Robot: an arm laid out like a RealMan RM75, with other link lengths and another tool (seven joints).
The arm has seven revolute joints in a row. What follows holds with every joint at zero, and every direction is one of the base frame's.
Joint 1 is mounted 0.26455 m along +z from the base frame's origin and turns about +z.
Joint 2 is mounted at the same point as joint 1 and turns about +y.
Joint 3 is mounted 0.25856 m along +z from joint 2 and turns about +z.
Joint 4 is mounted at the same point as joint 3 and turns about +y.
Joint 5 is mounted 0.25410 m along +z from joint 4 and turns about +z.
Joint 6 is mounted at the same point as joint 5 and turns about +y.
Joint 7 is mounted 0.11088 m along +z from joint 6 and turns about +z.
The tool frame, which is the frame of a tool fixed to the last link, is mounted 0.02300 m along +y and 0.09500 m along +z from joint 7; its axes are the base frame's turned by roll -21.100, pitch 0.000 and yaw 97.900 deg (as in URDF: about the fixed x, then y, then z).
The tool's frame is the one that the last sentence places.
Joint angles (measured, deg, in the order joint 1, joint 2, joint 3, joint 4, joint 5, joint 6, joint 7), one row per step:
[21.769 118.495 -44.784 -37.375 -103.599 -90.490 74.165]
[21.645 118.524 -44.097 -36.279 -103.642 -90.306 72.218]
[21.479 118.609 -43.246 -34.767 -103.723 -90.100 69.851]
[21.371 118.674 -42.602 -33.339 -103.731 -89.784 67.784]
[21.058 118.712 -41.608 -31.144 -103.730 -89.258 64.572]
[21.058 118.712 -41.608 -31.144 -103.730 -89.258 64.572]
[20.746 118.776 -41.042 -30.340 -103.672 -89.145 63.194]
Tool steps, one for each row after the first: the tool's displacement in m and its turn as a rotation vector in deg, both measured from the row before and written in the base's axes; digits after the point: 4 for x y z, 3 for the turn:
[0.0037 -0.0019 -0.0021 0.888 -0.105 0.285]
[0.0044 -0.0031 -0.0036 0.941 -0.001 0.222]
[0.0037 -0.0025 -0.0037 0.797 -0.025 0.122]
[0.0065 -0.0045 -0.0054 1.286 -0.152 0.032]
[0.0000 0.0000 0.0000 0.000 0.000 0.000]
[0.0031 -0.0026 -0.0016 0.715 0.036 -0.086]

